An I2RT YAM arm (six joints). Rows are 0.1 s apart.
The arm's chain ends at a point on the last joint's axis. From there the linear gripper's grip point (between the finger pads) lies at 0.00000 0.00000 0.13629 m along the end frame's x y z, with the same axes.
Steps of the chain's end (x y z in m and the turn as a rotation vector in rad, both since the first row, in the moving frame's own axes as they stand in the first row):
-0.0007, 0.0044, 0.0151, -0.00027, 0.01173, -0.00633
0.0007, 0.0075, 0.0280, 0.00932, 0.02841, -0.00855
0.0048, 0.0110, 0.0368, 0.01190, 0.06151, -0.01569
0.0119, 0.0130, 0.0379, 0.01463, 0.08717, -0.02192
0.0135, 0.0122, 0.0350, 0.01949, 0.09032, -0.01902
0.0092, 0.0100, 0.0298, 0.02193, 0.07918, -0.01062
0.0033, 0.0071, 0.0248, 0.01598, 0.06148, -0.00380
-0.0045, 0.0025, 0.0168, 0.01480, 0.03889, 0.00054
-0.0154, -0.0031, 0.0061, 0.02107, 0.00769, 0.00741
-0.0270, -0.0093, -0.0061, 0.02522, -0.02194, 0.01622
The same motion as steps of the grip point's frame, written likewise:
0.0009, 0.0044, 0.0151, -0.00027, 0.01173, -0.00633
0.0046, 0.0062, 0.0279, 0.00932, 0.02841, -0.00855
0.0132, 0.0093, 0.0365, 0.01190, 0.06151, -0.01569
0.0237, 0.0109, 0.0374, 0.01463, 0.08717, -0.02192
0.0258, 0.0094, 0.0344, 0.01949, 0.09032, -0.01902
0.0200, 0.0070, 0.0293, 0.02193, 0.07918, -0.01062
0.0117, 0.0049, 0.0245, 0.01598, 0.06148, -0.00380
0.0008, 0.0005, 0.0167, 0.01480, 0.03889, 0.00054
-0.0143, -0.0060, 0.0061, 0.02107, 0.00769, 0.00741
-0.0300, -0.0128, -0.0062, 0.02522, -0.02194, 0.01622

